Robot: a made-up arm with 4 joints. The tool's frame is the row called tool. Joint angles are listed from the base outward. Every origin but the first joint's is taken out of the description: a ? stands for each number. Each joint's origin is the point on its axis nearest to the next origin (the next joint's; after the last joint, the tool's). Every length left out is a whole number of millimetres.
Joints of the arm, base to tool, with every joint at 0 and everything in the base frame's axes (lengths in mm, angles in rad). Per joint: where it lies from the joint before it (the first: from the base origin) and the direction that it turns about. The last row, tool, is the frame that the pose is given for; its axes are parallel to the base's.
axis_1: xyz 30 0 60 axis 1 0 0
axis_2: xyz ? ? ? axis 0 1 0
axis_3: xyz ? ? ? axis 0 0 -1
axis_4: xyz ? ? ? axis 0 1 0
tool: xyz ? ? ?
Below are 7 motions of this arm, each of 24 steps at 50 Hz.
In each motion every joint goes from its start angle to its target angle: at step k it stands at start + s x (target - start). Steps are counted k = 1, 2, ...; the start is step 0. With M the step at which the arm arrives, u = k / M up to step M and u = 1 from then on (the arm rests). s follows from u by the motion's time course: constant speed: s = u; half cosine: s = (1 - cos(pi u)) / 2; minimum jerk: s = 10 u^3 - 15 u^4 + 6 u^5.
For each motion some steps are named. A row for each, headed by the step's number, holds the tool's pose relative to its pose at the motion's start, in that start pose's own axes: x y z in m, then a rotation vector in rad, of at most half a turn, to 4 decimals.
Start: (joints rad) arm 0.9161 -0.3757 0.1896 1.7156
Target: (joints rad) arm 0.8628 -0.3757 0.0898 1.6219
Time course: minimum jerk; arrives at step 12
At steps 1, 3, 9, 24:
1: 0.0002 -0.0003 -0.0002 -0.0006 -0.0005 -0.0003
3: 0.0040 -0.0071 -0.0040 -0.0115 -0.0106 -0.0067
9: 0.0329 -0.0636 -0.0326 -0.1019 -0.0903 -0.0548
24: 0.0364 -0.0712 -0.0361 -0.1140 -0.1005 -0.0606

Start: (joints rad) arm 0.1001 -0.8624 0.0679 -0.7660
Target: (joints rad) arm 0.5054 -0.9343 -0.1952 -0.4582
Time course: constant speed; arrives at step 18
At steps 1, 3, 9, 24:
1: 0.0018 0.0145 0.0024 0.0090 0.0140 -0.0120
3: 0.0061 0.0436 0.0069 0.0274 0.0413 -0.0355
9: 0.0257 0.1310 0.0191 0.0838 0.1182 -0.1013
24: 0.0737 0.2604 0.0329 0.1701 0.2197 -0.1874

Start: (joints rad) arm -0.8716 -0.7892 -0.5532 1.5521
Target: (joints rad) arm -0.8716 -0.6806 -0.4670 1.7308
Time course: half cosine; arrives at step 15
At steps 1, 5, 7, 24:
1: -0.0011 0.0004 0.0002 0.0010 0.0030 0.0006
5: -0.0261 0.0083 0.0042 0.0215 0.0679 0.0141
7: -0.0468 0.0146 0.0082 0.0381 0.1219 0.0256
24: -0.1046 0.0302 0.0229 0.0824 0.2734 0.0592

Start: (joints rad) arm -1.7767 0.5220 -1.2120 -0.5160
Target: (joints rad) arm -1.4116 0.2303 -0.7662 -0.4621
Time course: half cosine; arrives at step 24
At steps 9, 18, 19, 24:
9: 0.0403 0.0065 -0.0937 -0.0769 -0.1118 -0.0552
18: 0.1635 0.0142 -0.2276 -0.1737 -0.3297 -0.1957
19: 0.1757 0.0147 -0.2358 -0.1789 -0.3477 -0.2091
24: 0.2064 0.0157 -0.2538 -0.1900 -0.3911 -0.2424

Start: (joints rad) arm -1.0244 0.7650 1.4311 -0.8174
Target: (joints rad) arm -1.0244 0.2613 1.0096 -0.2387
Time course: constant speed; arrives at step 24
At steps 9, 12, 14, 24:
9: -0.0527 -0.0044 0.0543 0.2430 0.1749 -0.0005
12: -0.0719 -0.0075 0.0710 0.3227 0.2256 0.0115
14: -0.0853 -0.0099 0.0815 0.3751 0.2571 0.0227
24: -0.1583 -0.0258 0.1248 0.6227 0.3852 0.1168

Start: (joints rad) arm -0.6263 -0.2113 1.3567 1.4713
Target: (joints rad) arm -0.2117 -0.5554 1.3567 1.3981
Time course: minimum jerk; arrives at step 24
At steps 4, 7, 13, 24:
4: -0.0065 0.0044 -0.0054 0.0047 0.0088 0.0146
7: -0.0284 0.0188 -0.0224 0.0215 0.0377 0.0623
13: -0.1170 0.0694 -0.0717 0.1019 0.1391 0.2312
24: -0.2144 0.1149 -0.0993 0.2101 0.2335 0.3879

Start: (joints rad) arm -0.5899 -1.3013 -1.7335 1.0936
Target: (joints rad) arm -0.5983 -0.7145 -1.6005 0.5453
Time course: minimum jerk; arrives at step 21
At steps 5, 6, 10, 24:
5: -0.0285 0.0115 0.0283 0.0355 -0.0582 0.0410
6: -0.0457 0.0173 0.0451 0.0572 -0.0919 0.0641
10: -0.1526 0.0348 0.1441 0.1975 -0.2820 0.1870
24: -0.3550 -0.0064 0.3155 0.4956 -0.5836 0.3493

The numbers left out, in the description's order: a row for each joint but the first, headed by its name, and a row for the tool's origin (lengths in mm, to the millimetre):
axis_2: 0 -50 -350
axis_3: -310 0 -70
axis_4: -210 480 0
tool: 80 0 -90

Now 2 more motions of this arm.
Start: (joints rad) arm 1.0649 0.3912 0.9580 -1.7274
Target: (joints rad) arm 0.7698 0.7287 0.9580 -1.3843
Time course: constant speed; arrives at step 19
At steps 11, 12, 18, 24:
11: -0.0777 -0.0211 -0.0700 -0.0662 0.1860 0.2509
12: -0.0843 -0.0240 -0.0765 -0.0762 0.2033 0.2727
18: -0.1219 -0.0453 -0.1154 -0.1500 0.3072 0.3981
24: -0.1277 -0.0494 -0.1218 -0.1645 0.3245 0.4180

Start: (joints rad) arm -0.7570 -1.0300 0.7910 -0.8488
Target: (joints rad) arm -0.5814 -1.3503 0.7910 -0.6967
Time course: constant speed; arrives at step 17
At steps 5, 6, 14, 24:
5: 0.0022 0.0311 -0.0001 0.0236 -0.0041 -0.0927
6: 0.0029 0.0374 -0.0002 0.0283 -0.0053 -0.1111
14: 0.0122 0.0883 -0.0022 0.0667 -0.0196 -0.2550
24: 0.0174 0.1075 -0.0035 0.0812 -0.0272 -0.3076

